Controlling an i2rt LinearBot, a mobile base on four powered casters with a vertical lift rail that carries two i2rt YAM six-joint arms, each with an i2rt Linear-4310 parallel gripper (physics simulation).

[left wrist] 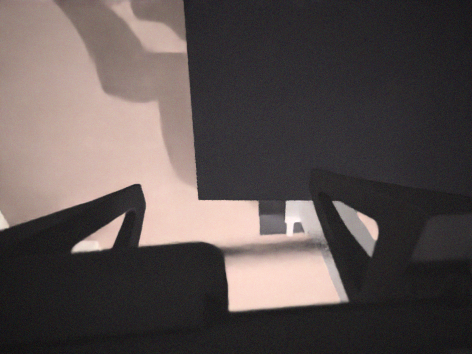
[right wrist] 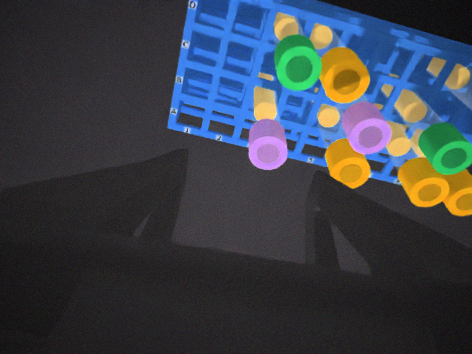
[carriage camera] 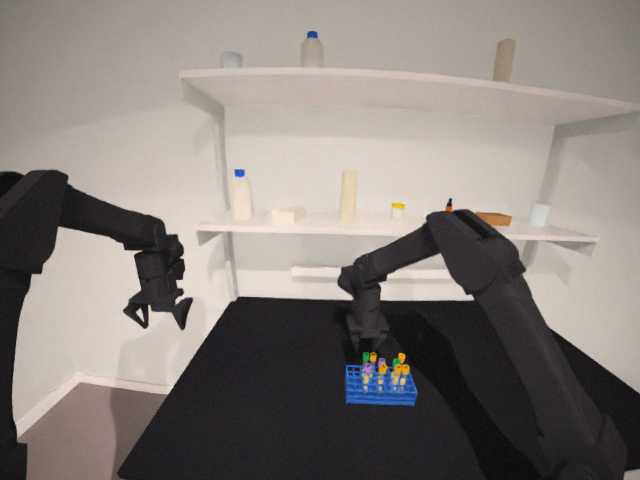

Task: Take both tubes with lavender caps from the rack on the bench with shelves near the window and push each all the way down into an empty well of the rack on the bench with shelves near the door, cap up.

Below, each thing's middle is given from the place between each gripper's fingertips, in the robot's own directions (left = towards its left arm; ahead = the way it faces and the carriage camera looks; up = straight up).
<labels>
My right gripper is now 13 cm above the blue tube rack [carriage camera: 354,387], 6 cm to the left of it and 1 cm past it.
My left hand is 58 cm to the left of the blue tube rack, 22 cm above it and 1 cm past it.
</labels>
